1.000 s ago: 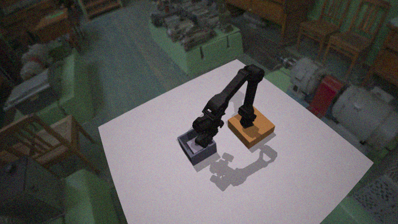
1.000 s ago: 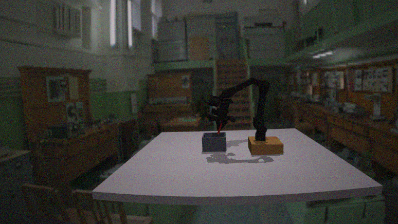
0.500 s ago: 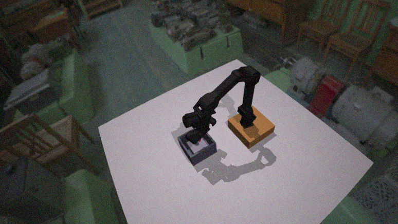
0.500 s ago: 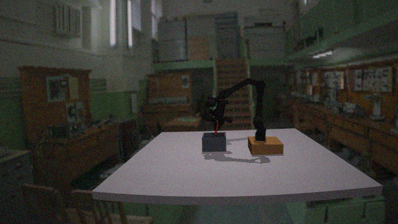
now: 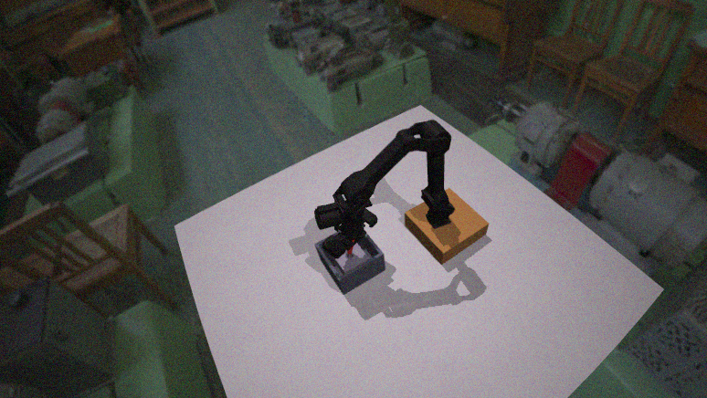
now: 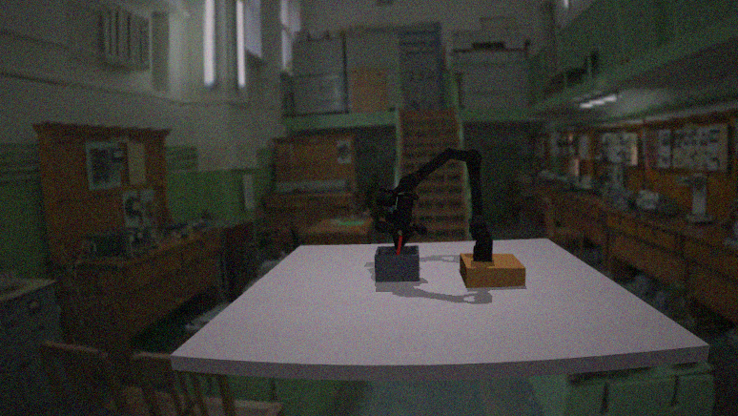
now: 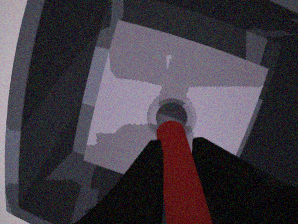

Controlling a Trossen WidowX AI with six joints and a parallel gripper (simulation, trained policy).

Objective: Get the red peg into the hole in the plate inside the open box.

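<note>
Right now my gripper tip is 10 mm past the red peg, 10 mm to the right of it and 20 mm below it. Round my gripper tip: dark grey box: 70 mm below; light grey plate: 60 mm below.
</note>
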